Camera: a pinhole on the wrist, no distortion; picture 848 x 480 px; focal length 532.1 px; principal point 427.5 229.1 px. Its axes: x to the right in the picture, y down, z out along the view. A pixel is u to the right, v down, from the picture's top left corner.
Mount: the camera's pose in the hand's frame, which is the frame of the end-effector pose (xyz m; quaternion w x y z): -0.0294 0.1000 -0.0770 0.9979 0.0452 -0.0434 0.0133
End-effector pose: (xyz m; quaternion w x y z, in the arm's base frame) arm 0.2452 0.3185 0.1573 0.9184 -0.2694 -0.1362 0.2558
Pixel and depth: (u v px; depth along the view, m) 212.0 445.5 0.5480
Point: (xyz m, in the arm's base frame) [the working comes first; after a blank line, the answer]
In the camera's frame: -0.2219 0.2229 0.5480

-0.2947 0.5451 0.3545
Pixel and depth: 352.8 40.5 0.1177
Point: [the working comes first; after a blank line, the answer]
In the camera's frame: -0.0165 -0.0417 0.1177

0.1675 0.3378 0.1527
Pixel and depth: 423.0 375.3 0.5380
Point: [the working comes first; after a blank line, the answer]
In the camera's frame: -0.0045 0.1478 0.5380

-0.0857 0.6156 0.4201
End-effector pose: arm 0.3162 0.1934 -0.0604 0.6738 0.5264 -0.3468 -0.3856
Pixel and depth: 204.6 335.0 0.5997
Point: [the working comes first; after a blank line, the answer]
In the camera's frame: -0.2512 0.1194 0.5997

-0.2562 0.2889 0.1777
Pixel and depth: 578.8 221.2 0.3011
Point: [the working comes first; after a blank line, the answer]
In the camera's frame: 0.0856 -0.0045 0.3011

0.1412 0.0759 0.0568
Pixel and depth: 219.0 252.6 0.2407
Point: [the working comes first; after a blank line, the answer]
In the camera's frame: -0.0943 0.0106 0.2407

0.1280 0.2656 0.0469
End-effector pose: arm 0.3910 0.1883 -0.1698 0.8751 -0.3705 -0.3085 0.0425
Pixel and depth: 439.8 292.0 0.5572
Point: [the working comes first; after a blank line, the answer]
In the camera's frame: 0.0129 0.0659 0.5572

0.0795 0.5516 -0.0226
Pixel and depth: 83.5 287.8 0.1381
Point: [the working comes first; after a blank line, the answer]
In the camera's frame: -0.0893 0.0152 0.1381

0.2707 0.2546 -0.2754
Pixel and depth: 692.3 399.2 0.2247
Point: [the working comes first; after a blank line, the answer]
In the camera's frame: 0.1118 0.0718 0.2247

0.3708 0.4184 -0.1558
